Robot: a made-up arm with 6 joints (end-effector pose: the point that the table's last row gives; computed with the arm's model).
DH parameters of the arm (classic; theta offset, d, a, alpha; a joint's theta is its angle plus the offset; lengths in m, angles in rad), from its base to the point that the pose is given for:
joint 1: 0 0.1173 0 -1.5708
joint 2: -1.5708 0 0.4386 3.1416
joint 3: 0 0 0 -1.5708
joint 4: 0 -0.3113 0 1.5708
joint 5: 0 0.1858 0 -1.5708
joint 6: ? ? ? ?
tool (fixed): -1.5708 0 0 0
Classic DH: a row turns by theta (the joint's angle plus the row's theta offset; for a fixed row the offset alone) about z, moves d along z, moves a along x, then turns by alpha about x.
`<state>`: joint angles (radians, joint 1 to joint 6).
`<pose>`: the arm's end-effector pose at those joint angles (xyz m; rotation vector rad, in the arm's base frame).
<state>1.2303 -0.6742 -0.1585 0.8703 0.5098 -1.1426</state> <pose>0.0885 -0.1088 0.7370 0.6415 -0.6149 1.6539</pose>
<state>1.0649 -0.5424 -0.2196 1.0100 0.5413 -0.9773</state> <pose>0.0956 -0.0313 0.7409 0.2401 -0.6347 1.4752</pose>
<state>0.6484 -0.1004 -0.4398 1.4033 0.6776 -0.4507</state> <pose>0.2662 0.1629 0.6228 -0.7636 -0.3856 1.3133</pose>
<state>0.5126 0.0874 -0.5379 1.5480 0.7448 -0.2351</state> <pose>0.3502 0.1922 0.5226 -1.0090 -0.2421 1.4299</pose>
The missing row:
joint 6: 1.5708 0 0 1.5708
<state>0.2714 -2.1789 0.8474 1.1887 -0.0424 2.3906</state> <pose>-0.6452 -0.2515 -0.2687 -0.2808 0.5977 -2.7904</pose>
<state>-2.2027 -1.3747 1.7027 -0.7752 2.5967 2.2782</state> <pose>0.3256 0.6695 0.3525 -0.7125 2.6222 0.1805</pose>
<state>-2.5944 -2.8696 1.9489 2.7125 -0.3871 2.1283</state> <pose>0.0947 -0.1401 -0.6065 -1.3523 1.1301 2.1070</pose>
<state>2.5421 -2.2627 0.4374 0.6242 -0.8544 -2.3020</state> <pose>0.6346 -0.2511 -0.1277 -1.7470 -0.8571 -0.8180</pose>
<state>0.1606 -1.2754 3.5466 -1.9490 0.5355 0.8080</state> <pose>-0.5610 -0.0214 -0.0833 0.3895 1.1666 -1.0958</pose>
